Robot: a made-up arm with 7 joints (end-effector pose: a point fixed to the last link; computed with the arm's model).
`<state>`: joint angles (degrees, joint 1 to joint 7).
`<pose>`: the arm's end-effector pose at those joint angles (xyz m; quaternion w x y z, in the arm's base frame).
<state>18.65 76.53 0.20 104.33 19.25 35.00 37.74</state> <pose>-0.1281 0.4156 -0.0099 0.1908 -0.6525 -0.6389 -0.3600</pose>
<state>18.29 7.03 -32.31 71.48 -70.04 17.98 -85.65</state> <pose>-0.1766 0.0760 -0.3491 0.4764 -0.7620 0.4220 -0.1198</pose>
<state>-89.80 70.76 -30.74 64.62 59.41 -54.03 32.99</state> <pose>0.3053 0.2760 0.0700 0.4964 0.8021 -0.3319 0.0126</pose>
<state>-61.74 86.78 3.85 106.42 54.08 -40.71 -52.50</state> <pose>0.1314 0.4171 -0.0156 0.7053 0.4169 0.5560 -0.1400</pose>
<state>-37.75 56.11 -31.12 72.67 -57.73 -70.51 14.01</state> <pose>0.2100 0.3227 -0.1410 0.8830 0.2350 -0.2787 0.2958</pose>
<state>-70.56 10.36 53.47 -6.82 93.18 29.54 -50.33</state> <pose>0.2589 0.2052 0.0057 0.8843 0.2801 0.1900 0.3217</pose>
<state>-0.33 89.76 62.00 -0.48 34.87 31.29 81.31</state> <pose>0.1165 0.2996 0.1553 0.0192 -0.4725 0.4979 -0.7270</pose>
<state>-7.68 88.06 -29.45 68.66 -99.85 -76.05 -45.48</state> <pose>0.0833 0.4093 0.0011 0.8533 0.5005 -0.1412 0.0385</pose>
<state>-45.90 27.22 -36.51 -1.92 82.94 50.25 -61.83</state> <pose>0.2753 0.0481 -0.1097 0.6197 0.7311 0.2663 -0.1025</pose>
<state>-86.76 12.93 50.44 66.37 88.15 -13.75 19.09</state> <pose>0.4066 0.0864 -0.0409 0.8618 0.4500 -0.1482 0.1814</pose>
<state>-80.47 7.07 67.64 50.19 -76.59 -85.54 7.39</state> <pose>0.3237 0.1444 -0.1103 0.1655 -0.5916 -0.4139 0.6718</pose>
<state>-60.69 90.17 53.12 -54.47 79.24 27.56 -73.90</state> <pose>-0.0083 0.1292 0.1372 0.3777 0.6060 -0.1762 0.6776</pose>
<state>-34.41 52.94 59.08 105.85 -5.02 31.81 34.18</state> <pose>0.1044 0.3127 -0.2617 0.4672 -0.1610 0.6362 0.5925</pose>
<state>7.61 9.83 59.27 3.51 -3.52 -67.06 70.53</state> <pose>0.0106 0.2487 -0.1708 0.4403 0.1024 -0.5124 0.7301</pose>
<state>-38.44 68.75 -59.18 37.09 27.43 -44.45 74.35</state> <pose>0.2059 0.2539 -0.1889 0.7504 0.5552 -0.3486 -0.0849</pose>
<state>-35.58 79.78 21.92 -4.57 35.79 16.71 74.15</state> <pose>0.1981 0.2584 0.1078 0.2102 0.4705 -0.5883 0.6231</pose>
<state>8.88 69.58 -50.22 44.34 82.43 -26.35 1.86</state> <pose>-0.0352 0.3418 -0.2296 0.0793 0.5957 0.3014 -0.7402</pose>
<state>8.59 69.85 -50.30 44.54 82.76 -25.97 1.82</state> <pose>-0.0334 0.3436 -0.2284 0.0728 0.5994 0.3023 -0.7376</pose>
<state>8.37 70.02 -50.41 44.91 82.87 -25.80 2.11</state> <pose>-0.0325 0.3452 -0.2274 0.0706 0.6017 0.3031 -0.7356</pose>
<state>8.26 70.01 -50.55 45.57 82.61 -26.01 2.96</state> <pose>-0.0330 0.3466 -0.2266 0.0757 0.6017 0.3039 -0.7348</pose>
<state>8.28 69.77 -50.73 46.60 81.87 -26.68 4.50</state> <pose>-0.0354 0.3476 -0.2263 0.0902 0.5990 0.3047 -0.7350</pose>
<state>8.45 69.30 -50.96 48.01 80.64 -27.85 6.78</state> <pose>-0.0398 0.3482 -0.2262 0.1144 0.5936 0.3054 -0.7357</pose>
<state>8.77 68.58 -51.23 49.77 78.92 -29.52 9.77</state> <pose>-0.0461 0.3482 -0.2266 0.1487 0.5854 0.3062 -0.7358</pose>
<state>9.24 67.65 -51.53 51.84 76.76 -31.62 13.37</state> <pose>-0.0540 0.3475 -0.2271 0.1915 0.5751 0.3073 -0.7336</pose>
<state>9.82 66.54 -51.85 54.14 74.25 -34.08 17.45</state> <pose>-0.0631 0.3460 -0.2278 0.2413 0.5634 0.3087 -0.7274</pose>
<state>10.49 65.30 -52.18 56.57 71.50 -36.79 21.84</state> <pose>-0.0729 0.3437 -0.2285 0.2954 0.5509 0.3103 -0.7162</pose>
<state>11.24 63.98 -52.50 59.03 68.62 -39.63 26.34</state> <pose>-0.0829 0.3407 -0.2291 0.3509 0.5383 0.3122 -0.6998</pose>
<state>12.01 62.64 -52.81 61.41 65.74 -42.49 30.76</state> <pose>-0.0927 0.3370 -0.2295 0.4050 0.5261 0.3141 -0.6786</pose>
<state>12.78 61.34 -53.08 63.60 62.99 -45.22 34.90</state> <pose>-0.1017 0.3331 -0.2299 0.4550 0.5149 0.3159 -0.6543</pose>
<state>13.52 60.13 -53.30 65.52 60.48 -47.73 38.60</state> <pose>-0.1098 0.3289 -0.2302 0.4990 0.5049 0.3174 -0.6287</pose>
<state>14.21 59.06 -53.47 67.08 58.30 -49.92 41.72</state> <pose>-0.1168 0.3249 -0.2304 0.5359 0.4959 0.3186 -0.6044</pose>
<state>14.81 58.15 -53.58 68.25 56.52 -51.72 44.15</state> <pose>-0.1224 0.3212 -0.2308 0.5651 0.4881 0.3194 -0.5834</pose>
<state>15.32 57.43 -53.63 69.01 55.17 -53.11 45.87</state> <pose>-0.1268 0.3179 -0.2312 0.5869 0.4812 0.3200 -0.5671</pose>
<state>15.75 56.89 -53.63 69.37 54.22 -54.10 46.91</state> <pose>-0.1300 0.3150 -0.2317 0.6021 0.4750 0.3202 -0.5562</pose>
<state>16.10 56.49 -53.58 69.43 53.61 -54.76 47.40</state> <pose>-0.1324 0.3125 -0.2323 0.6121 0.4694 0.3203 -0.5500</pose>
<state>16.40 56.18 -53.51 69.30 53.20 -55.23 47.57</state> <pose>-0.1341 0.3103 -0.2330 0.6192 0.4641 0.3201 -0.5466</pose>
